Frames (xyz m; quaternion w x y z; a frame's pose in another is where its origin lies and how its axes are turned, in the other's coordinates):
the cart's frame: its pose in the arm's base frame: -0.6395 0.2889 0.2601 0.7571 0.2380 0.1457 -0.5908
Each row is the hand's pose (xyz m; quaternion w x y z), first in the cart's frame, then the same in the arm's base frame.
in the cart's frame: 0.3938 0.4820 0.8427 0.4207 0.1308 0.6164 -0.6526
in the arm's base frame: -0.1238 -0.3938 0.8647 0.1880 -0.4682 -0.6060 0.6150
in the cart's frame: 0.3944 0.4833 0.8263 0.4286 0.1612 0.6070 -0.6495
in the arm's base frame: -0.1214 -0.3853 0.8508 0.1860 -0.4880 -0.5813 0.6239
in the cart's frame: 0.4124 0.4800 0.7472 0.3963 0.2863 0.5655 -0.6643
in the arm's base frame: -0.1151 -0.3587 0.7743 0.2429 -0.5483 -0.4748 0.6441
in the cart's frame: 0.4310 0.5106 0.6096 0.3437 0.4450 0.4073 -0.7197
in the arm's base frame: -0.0724 -0.2950 0.6546 0.3302 -0.5544 -0.2668 0.7158
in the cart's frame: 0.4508 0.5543 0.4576 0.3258 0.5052 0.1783 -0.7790
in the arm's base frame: -0.0160 -0.2221 0.5246 0.3598 -0.4518 -0.0694 0.8134
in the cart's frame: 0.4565 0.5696 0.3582 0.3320 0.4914 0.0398 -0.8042
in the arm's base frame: 0.0063 -0.1710 0.4407 0.3465 -0.3574 0.0204 0.8671
